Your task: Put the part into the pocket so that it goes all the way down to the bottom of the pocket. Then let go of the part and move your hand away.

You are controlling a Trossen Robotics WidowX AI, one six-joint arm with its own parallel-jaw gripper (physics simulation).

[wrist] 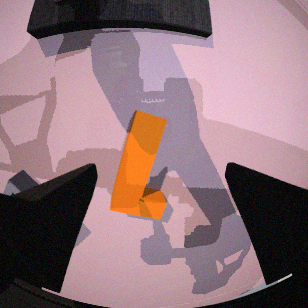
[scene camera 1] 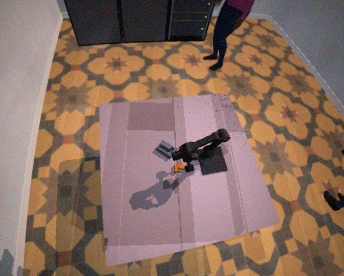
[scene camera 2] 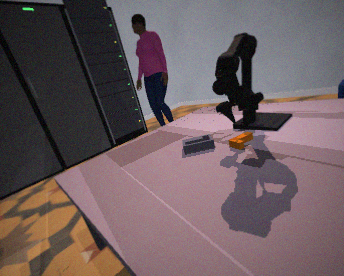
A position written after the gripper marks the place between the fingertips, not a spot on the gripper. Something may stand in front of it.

The gripper [scene camera 2: 244, 121] is open and holds nothing. Also in view: an orange part [wrist: 129, 195].
The gripper is seen too in the wrist view [wrist: 162, 170].
